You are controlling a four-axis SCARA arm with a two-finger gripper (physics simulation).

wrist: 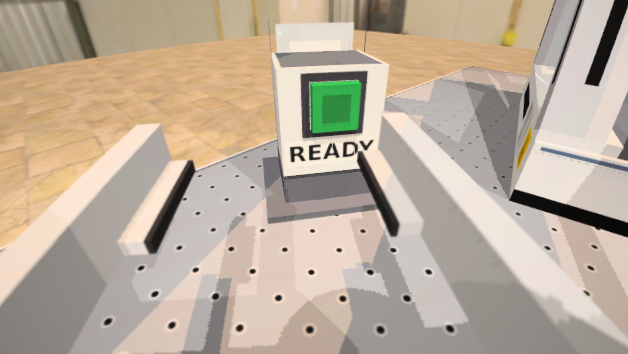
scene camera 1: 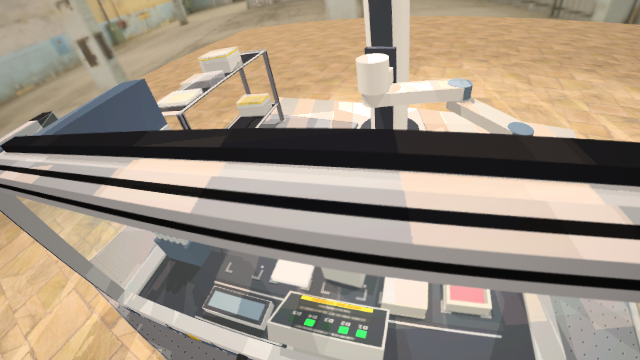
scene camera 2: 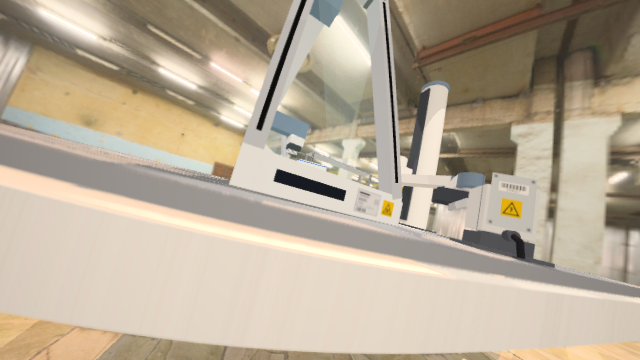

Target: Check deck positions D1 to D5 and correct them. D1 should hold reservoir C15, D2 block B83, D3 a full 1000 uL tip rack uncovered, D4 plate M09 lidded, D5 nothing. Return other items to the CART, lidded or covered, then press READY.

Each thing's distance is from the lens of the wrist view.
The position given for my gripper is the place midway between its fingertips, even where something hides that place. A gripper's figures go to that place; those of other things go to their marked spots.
my gripper [wrist: 275, 141]: 11 cm
READY button box [wrist: 325, 114]: 18 cm
